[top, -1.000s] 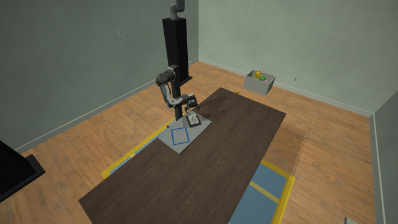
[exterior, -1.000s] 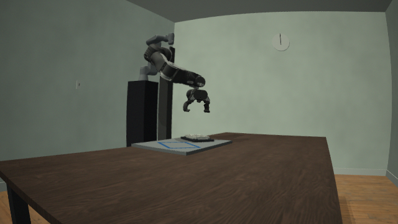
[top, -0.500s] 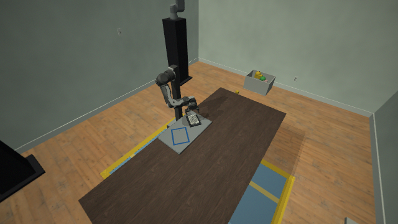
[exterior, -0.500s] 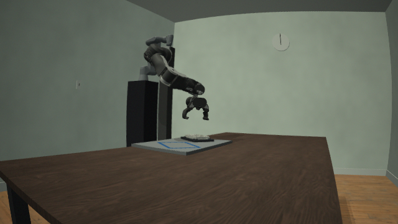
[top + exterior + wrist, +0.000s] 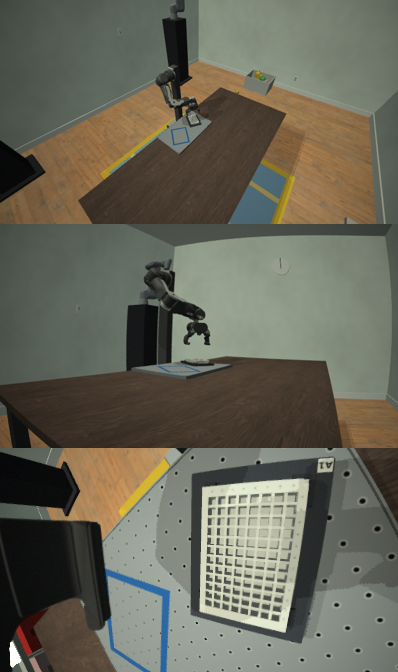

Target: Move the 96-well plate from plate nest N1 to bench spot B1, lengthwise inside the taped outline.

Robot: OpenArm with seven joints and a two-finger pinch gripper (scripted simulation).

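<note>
Right now the white 96-well plate is 80 mm below my hand. Round my hand: black plate nest: 100 mm below.
</note>
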